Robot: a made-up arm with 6 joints. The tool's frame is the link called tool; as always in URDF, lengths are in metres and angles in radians. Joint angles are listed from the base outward.
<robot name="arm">
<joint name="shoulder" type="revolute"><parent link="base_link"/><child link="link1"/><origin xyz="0.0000 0.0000 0.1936"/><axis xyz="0 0 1"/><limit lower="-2.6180" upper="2.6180"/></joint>
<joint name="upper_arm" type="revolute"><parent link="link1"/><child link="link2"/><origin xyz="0.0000 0.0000 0.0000"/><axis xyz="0.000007 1 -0.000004"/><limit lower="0.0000" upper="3.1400"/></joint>
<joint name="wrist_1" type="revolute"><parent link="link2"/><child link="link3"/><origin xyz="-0.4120 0.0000 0.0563"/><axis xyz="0.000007 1 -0.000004"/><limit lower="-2.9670" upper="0.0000"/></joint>
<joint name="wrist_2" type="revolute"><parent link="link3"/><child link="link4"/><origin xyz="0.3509 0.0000 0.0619"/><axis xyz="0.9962 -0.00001 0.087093"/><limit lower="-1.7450" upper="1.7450"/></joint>
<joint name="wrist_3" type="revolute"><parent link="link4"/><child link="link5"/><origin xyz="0.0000 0.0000 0.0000"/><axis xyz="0.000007 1 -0.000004"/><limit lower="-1.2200" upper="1.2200"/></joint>
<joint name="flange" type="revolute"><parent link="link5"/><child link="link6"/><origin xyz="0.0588 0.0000 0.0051"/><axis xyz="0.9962 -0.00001 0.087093"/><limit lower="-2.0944" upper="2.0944"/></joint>
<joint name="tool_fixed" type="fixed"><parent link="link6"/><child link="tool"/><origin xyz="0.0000 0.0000 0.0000" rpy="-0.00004 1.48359 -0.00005"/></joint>
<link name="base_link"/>
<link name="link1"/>
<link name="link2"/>
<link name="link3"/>
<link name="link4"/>
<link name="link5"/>
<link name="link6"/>
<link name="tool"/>
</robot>
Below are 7 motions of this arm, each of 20 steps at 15 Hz.
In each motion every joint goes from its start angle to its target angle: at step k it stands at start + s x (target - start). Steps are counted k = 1, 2, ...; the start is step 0. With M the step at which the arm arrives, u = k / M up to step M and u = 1 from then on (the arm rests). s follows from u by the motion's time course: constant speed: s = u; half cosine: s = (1 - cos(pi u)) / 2; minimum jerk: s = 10 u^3 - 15 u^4 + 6 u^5.
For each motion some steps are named. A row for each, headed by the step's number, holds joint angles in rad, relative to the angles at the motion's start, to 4 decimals.
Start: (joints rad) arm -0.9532 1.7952 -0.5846 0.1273 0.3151 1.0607
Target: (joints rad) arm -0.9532 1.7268 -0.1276 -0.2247 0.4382 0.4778
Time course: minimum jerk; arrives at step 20
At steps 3, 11, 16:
3: 0.0000 -0.0018 0.0122 -0.0094 0.0033 -0.0155
11: 0.0000 -0.0406 0.2711 -0.2088 0.0730 -0.3457
16: 0.0000 -0.0644 0.4305 -0.3316 0.1160 -0.5491

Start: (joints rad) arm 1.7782 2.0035 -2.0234 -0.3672 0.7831 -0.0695
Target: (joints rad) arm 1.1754 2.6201 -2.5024 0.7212 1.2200 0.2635
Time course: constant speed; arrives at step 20
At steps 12, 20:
12: -0.3617 0.3700 -0.2874 0.6530 0.2621 0.1998
20: -0.6028 0.6166 -0.4790 1.0884 0.4369 0.3330

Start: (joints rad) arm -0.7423 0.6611 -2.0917 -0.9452 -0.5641 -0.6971
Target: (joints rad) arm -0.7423 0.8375 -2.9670 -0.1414 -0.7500 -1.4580
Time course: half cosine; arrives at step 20
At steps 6, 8, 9, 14, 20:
6: 0.0000 0.0364 -0.1804 0.1657 -0.0383 -0.1568
8: 0.0000 0.0609 -0.3024 0.2777 -0.0642 -0.2629
9: 0.0000 0.0744 -0.3692 0.3390 -0.0784 -0.3209
14: 0.0000 0.1400 -0.6949 0.6381 -0.1476 -0.6041
20: 0.0000 0.1764 -0.8753 0.8038 -0.1859 -0.7609

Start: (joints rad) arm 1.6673 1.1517 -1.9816 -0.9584 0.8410 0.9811
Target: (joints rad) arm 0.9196 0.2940 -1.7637 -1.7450 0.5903 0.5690
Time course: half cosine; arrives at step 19
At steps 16, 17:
16: -0.7026 -0.8060 0.2048 -0.7392 -0.2356 -0.3873
17: -0.7274 -0.8345 0.2120 -0.7653 -0.2439 -0.4009

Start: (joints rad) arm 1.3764 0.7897 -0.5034 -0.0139 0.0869 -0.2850
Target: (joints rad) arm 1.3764 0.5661 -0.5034 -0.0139 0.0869 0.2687
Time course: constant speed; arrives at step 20
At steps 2, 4, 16, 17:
2: 0.0000 -0.0224 0.0000 0.0000 0.0000 0.0554
4: 0.0000 -0.0447 0.0000 0.0000 0.0000 0.1107
16: 0.0000 -0.1789 0.0000 0.0000 0.0000 0.4430
17: 0.0000 -0.1901 0.0000 0.0000 0.0000 0.4706

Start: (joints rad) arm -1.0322 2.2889 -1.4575 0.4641 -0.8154 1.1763
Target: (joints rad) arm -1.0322 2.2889 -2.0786 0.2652 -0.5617 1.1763
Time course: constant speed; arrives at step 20
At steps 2, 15, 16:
2: 0.0000 0.0000 -0.0621 -0.0199 0.0254 0.0000
15: 0.0000 0.0000 -0.4658 -0.1492 0.1903 0.0000
16: 0.0000 0.0000 -0.4969 -0.1591 0.2030 0.0000

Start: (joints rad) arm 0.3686 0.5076 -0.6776 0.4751 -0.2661 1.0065
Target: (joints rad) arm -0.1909 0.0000 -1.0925 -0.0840 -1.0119 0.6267
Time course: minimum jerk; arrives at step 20
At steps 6, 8, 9, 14, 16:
6: -0.0912 -0.0828 -0.0677 -0.0912 -0.1216 -0.0619
8: -0.1776 -0.1611 -0.1317 -0.1775 -0.2367 -0.1206
9: -0.2276 -0.2065 -0.1688 -0.2275 -0.3034 -0.1545
14: -0.4683 -0.4248 -0.3472 -0.4679 -0.6242 -0.3179
16: -0.5271 -0.4782 -0.3909 -0.5267 -0.7026 -0.3578

